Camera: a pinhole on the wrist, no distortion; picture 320 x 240 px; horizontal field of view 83.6 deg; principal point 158.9 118.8 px. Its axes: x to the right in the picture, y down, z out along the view. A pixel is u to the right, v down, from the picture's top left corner.
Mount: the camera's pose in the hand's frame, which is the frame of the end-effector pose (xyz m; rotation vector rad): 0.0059 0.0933 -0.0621 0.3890 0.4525 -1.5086
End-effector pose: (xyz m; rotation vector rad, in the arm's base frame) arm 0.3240 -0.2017 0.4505 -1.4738 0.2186 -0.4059
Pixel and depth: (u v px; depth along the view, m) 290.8 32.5 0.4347
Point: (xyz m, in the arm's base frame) 0.1635 -0.0083 0.8530
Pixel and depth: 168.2 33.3 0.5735
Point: 0.2354 0.2719 0.6974
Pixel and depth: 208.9 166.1 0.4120
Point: 0.5065 -0.0545 0.6969
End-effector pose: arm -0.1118 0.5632 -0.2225 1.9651 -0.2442 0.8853
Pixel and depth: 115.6 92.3 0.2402
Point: -0.0505 0.4058 -0.2757
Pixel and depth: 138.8 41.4 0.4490
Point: -0.0116 0.2956 -0.5105
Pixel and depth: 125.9 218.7 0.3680
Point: 0.2032 0.3892 -0.1764
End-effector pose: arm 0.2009 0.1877 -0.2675 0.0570 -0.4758 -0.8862
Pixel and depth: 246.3 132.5 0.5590
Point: -0.1867 -0.1012 -0.0951
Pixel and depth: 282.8 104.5 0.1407
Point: 0.1522 0.1477 -0.2740
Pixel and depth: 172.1 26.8 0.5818
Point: -0.3048 0.2916 -0.0483
